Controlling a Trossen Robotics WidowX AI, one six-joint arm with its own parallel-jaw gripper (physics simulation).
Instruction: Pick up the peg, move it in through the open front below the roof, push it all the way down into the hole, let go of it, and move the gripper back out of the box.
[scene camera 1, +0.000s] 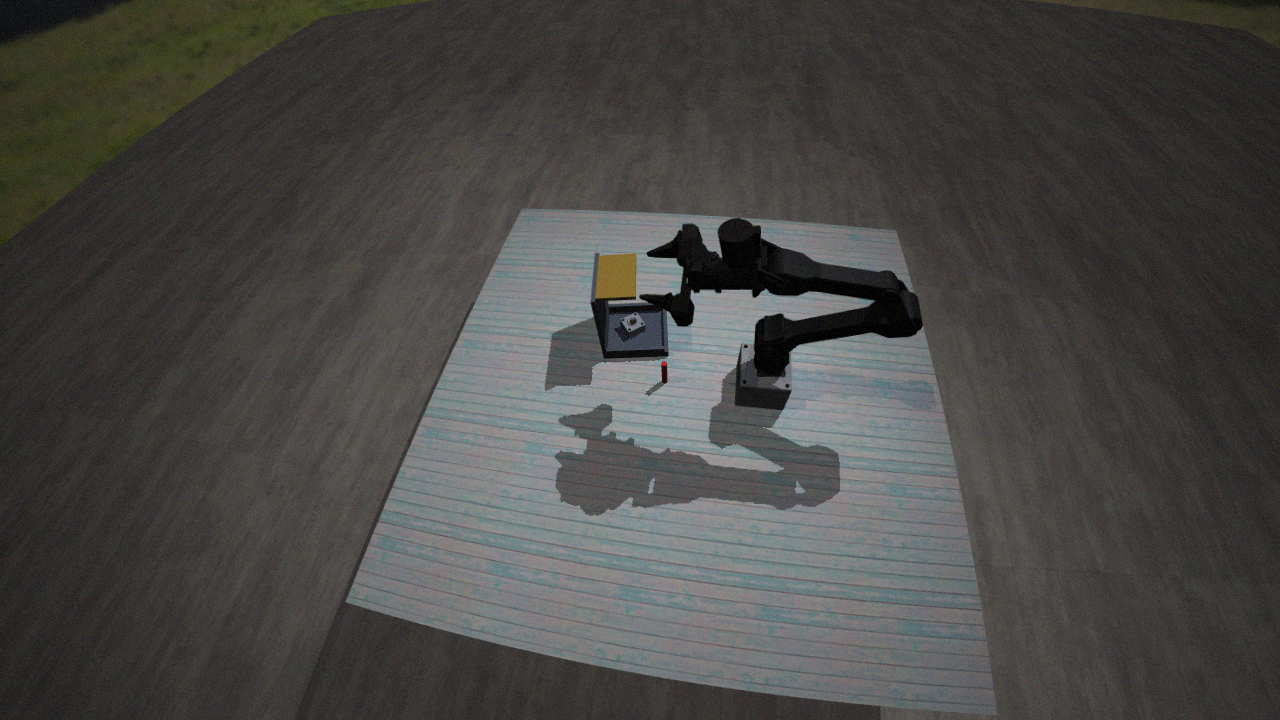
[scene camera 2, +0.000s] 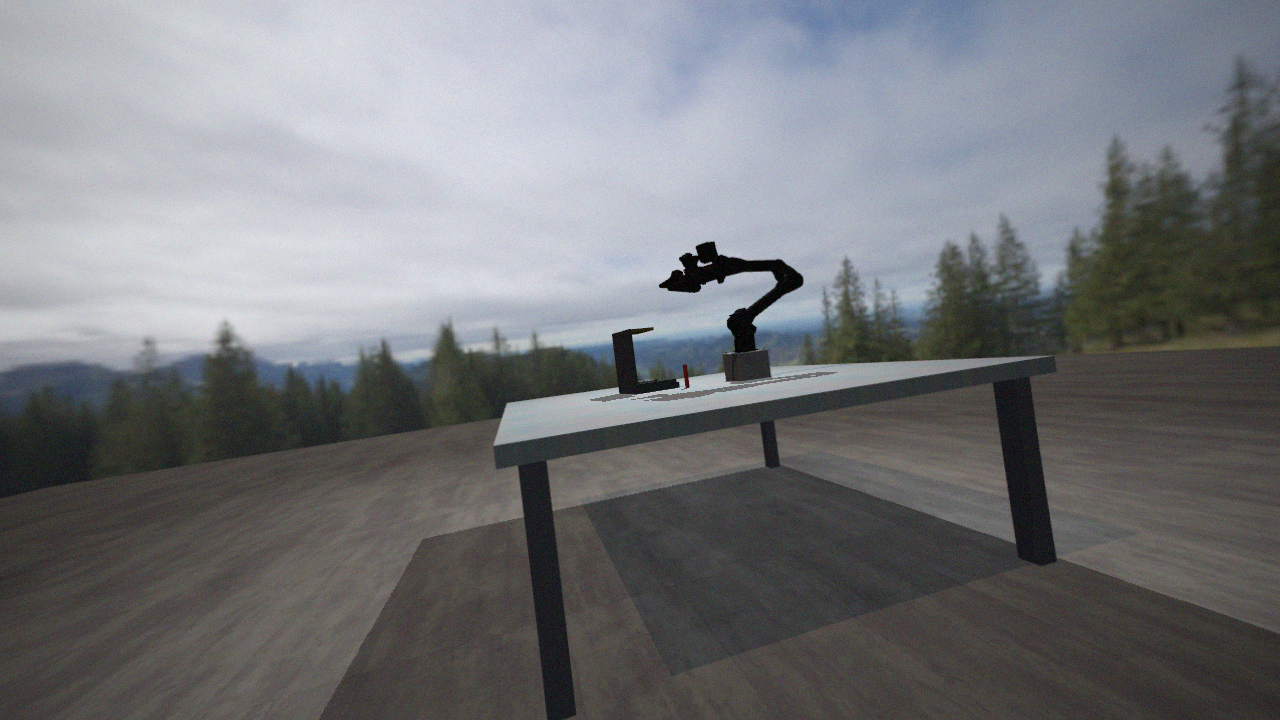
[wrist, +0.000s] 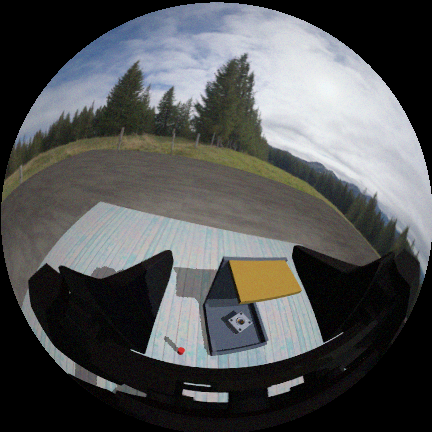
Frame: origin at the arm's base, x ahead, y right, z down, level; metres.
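Seen in the pictures: gripper, between the fingertips: (scene camera 1: 643, 275) (scene camera 2: 663, 287) (wrist: 234, 255); arm's base, origin of its link: (scene camera 1: 769, 364) (scene camera 2: 746, 351).
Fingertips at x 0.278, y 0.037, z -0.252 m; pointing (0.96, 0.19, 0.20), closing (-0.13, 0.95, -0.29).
Note:
Pixels of each thing's top centre, then the offset from my fingertips to it. "spot": a spot on its surface instead.
- red peg, centre of its top: (wrist: 181, 349) (scene camera 1: 664, 363) (scene camera 2: 684, 364) dx -0.033, dy -0.023, dz +0.270 m
- dark grey box, centre of its top: (wrist: 273, 289) (scene camera 1: 629, 274) (scene camera 2: 641, 329) dx +0.046, dy +0.129, dz +0.126 m
- yellow roof, a spot on its surface: (wrist: 265, 280) (scene camera 1: 619, 277) spot: dx +0.068, dy +0.120, dz +0.126 m
- light square block, centre of its top: (scene camera 1: 632, 321) (wrist: 240, 320) dx +0.054, dy +0.139, dz +0.309 m
A red peg (scene camera 1: 664, 372) (scene camera 2: 686, 376) (wrist: 181, 351) stands upright on the table, outside the box. The dark grey box (scene camera 1: 601, 331) (scene camera 2: 624, 362) (wrist: 220, 287) has a tall back wall and a yellow roof (scene camera 1: 615, 276) (scene camera 2: 641, 330) (wrist: 265, 280). On its floor is a light square block (scene camera 1: 632, 324) (wrist: 240, 321) with a round hole in its middle. My gripper (scene camera 1: 646, 274) (scene camera 2: 662, 285) (wrist: 234, 255) is open, with nothing between its fingers. It hangs high above the table, higher than the roof, on the arm's side of the box.
The arm's grey base (scene camera 1: 762, 394) (scene camera 2: 746, 365) stands to the right of the peg and box. The box has a low rim around its floor. The pale striped table (scene camera 1: 680, 608) (scene camera 2: 805, 400) (wrist: 135, 225) carries the shadows of the arm and the box.

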